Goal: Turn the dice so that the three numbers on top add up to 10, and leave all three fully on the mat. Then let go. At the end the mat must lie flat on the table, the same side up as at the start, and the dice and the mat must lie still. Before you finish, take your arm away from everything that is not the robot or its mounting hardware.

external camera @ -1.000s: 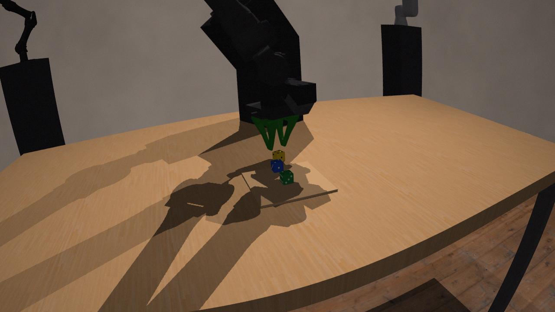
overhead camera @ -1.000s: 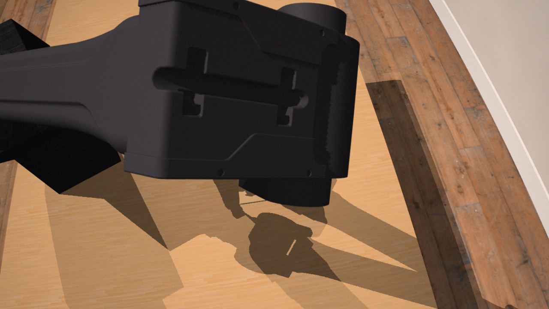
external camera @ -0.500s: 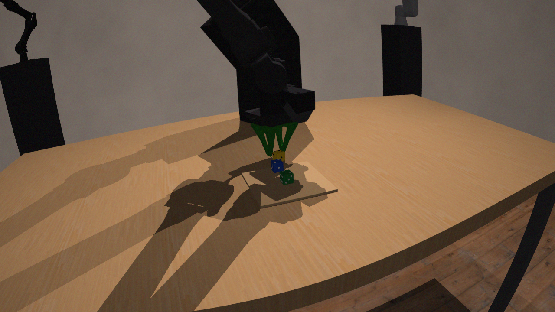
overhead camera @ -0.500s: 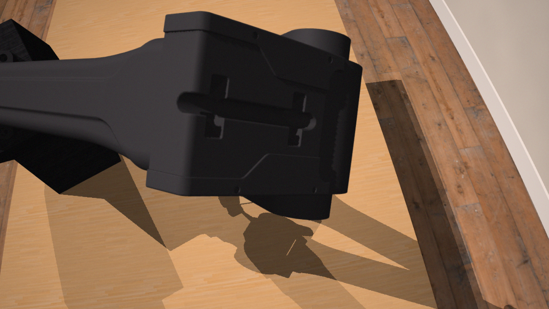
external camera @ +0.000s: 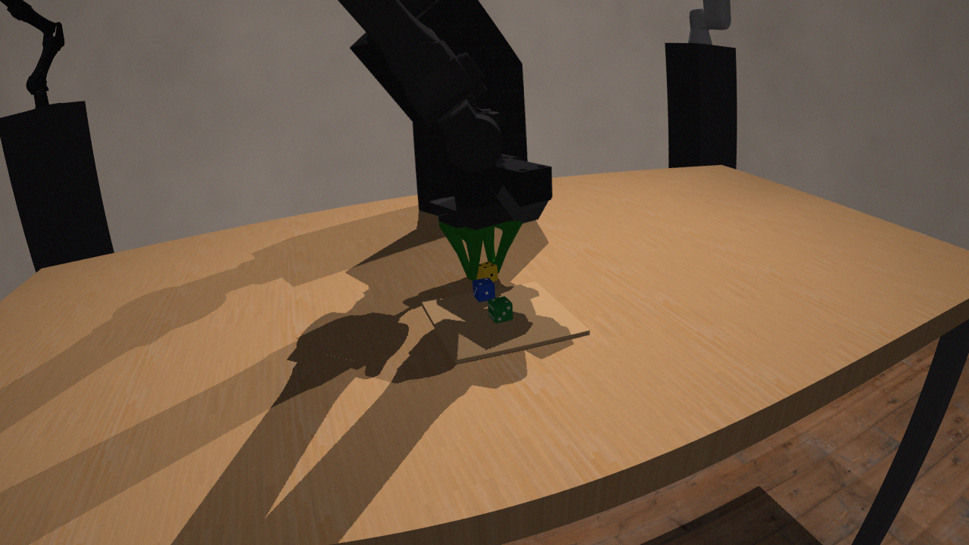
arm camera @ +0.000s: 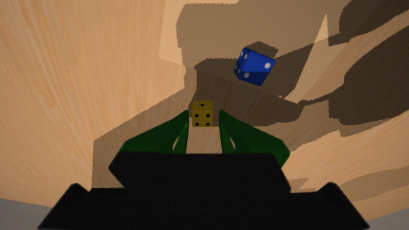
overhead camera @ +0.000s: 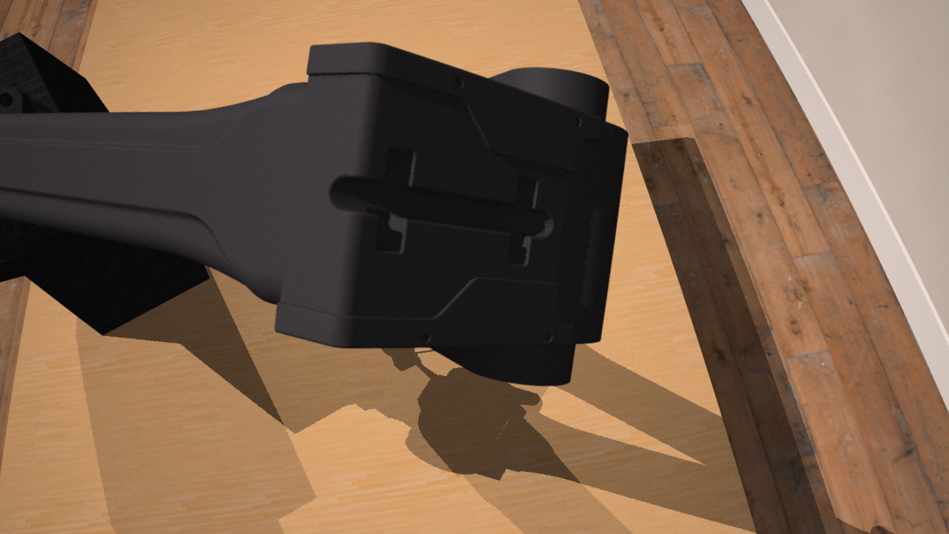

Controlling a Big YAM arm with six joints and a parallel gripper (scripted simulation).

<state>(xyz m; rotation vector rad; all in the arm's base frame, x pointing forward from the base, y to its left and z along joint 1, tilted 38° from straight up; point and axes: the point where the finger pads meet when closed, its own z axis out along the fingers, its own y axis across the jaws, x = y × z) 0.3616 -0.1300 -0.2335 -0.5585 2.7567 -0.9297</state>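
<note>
My hand is right at the yellow die. From my hand the other things lie so: green die 120 mm ahead, 20 mm to the right; then blue die 60 mm ahead, 20 mm to the right; then tan mat 110 mm ahead, 20 mm to the right, 10 mm below.
</note>
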